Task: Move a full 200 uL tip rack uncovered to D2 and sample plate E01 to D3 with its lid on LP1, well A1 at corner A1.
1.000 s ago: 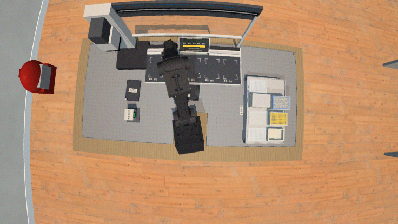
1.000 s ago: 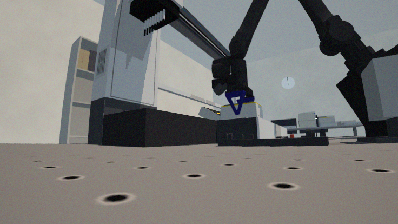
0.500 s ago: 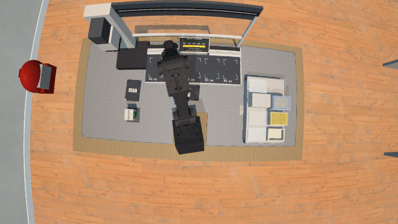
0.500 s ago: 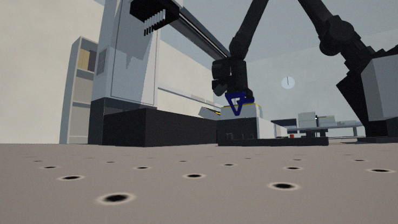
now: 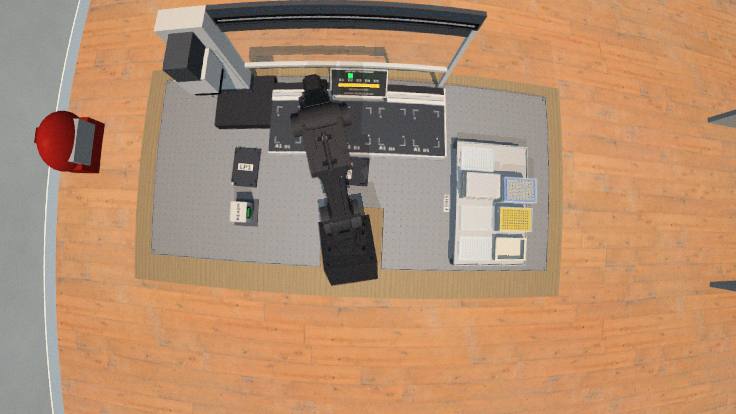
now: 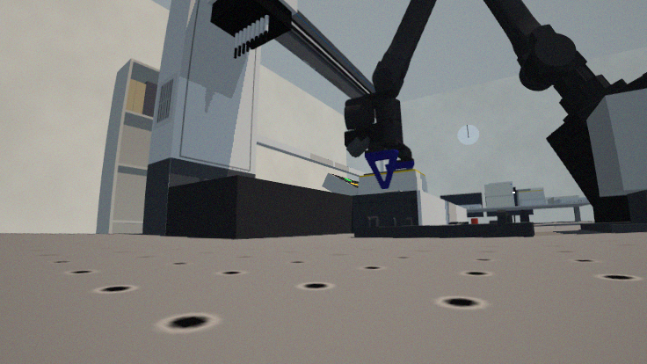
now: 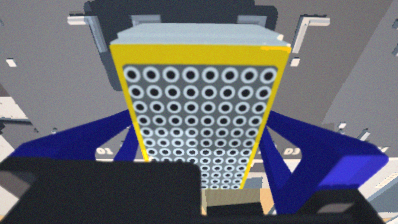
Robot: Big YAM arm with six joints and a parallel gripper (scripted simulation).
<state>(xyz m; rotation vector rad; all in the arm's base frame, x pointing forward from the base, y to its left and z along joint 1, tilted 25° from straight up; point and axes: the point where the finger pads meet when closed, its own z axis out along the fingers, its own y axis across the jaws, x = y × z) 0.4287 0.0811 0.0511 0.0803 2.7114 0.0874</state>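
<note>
Now: hand 1 cm past the yellow tip rack, 1 cm to the left of it and 1 cm below it. The rest, counted from my hand: regrip nest RG: 16 cm behind, 9 cm to the right, 9 cm below; then ready key: 31 cm behind, 26 cm to the left, 1 cm below; then lid park LP1: 14 cm behind, 30 cm to the left, 9 cm below.
</note>
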